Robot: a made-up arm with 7 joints.
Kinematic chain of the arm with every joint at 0, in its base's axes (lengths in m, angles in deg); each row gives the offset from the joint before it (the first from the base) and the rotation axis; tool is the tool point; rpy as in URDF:
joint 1: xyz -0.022 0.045 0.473 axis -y
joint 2: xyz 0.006 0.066 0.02 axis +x
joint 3: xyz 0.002 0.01 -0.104 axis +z
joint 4: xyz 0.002 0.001 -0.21 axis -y
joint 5: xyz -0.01 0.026 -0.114 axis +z
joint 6: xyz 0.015 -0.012 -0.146 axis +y
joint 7: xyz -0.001 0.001 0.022 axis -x
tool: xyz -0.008 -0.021 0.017 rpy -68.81 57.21 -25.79
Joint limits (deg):
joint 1: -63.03..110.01
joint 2: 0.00..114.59
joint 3: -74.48..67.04
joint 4: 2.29..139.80
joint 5: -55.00..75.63
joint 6: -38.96..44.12
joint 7: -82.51..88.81
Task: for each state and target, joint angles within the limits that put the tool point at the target. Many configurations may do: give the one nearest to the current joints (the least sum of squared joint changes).
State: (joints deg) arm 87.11 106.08 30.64 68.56 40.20 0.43 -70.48
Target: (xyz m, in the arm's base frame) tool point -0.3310 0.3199 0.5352
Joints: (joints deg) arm 110.01 102.03 49.05 98.94 44.49 3.02 -66.29
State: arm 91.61 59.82 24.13 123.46 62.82 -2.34 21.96
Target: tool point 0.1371 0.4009 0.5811
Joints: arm 64.94 38.38 36.77 97.91 63.22 -1.82 26.30
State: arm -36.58 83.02 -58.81 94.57 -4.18 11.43 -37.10
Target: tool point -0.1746 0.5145 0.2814
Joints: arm -53.35 80.64 -71.23 60.13 -10.16 7.35 -42.31
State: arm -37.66 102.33 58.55 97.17 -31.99 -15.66 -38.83
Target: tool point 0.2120 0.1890 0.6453
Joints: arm -34.62 114.59 67.04 130.21 -29.83 -19.15 -47.20
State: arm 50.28 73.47 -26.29 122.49 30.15 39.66 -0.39
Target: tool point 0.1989 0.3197 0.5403
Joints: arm 45.30 76.34 -27.62 102.57 28.77 36.86 -0.86
